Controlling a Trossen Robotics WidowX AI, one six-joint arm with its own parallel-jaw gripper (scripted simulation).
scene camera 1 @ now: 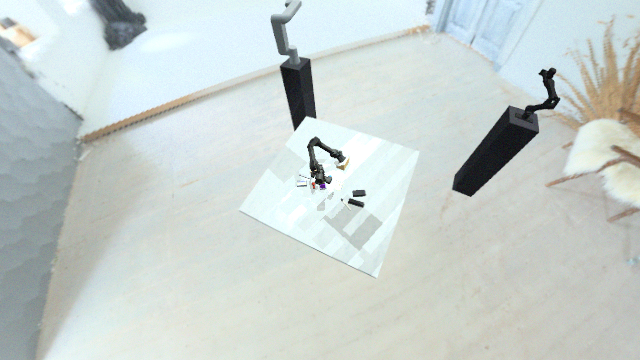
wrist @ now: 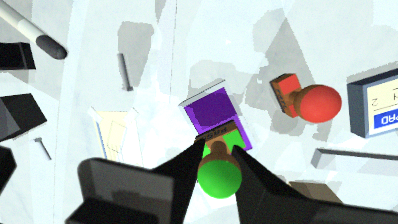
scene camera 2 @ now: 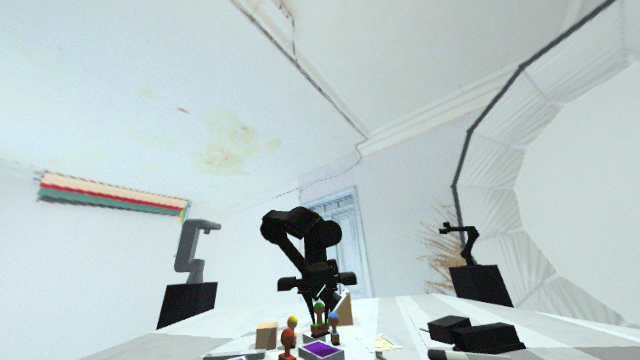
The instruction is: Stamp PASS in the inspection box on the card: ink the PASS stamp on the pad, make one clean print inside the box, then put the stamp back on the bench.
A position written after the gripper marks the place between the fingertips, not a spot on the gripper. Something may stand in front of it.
In view: the gripper [scene camera 2: 319, 323], a green-knobbed stamp [wrist: 219, 175] and a red-knobbed stamp [wrist: 316, 103].
The gripper also shows in the wrist view [wrist: 218, 147].
